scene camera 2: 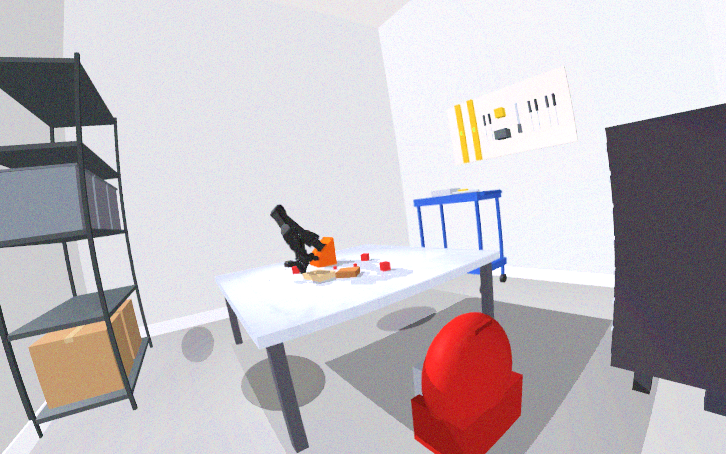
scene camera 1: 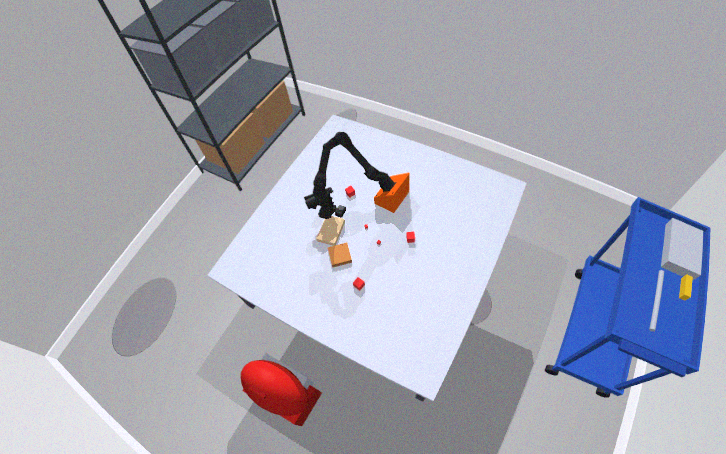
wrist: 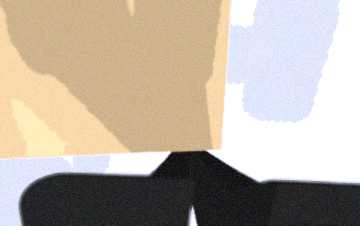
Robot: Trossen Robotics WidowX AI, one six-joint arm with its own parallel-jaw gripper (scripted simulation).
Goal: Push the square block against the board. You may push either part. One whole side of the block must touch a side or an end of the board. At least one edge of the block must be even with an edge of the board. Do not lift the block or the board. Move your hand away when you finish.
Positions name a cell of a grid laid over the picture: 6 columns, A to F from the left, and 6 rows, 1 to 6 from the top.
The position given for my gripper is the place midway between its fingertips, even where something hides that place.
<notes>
I see my gripper (wrist: D4) and a tan board (wrist: B3).
</notes>
